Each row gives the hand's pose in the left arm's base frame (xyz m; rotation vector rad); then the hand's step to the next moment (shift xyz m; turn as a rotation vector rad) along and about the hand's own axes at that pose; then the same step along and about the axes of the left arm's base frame.
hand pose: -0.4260 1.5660 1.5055 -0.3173 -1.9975 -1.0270
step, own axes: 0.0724 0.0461 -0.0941 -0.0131 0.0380 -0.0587
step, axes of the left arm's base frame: 0.0349 -0.0531 0.1104 0.0624 -0.0188 0.0285
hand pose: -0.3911 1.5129 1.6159 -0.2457 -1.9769 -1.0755
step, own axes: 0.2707 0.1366 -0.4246 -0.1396 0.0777 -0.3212
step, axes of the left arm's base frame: 0.1528 -0.2976 0.4004 0.3156 -0.1684 0.0272
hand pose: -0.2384 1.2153 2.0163 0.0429 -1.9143 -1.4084
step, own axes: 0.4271 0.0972 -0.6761 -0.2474 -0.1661 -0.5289
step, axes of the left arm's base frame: 0.1189 -0.6945 0.3906 0.4190 -0.3858 -0.2099
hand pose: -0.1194 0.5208 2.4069 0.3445 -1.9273 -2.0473
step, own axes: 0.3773 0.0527 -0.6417 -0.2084 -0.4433 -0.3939
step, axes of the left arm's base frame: -0.1027 -0.7388 0.0227 0.3158 -0.2626 -0.4758
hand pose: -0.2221 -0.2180 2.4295 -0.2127 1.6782 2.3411
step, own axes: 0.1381 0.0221 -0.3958 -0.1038 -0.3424 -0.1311
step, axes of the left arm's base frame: -0.1497 -0.3645 -0.1449 0.1941 -0.0323 -0.3263
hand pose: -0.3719 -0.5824 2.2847 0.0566 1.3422 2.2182
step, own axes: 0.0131 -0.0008 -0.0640 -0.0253 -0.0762 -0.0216
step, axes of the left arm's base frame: -0.0303 -0.0454 -0.0359 0.0474 -0.0021 -0.0683
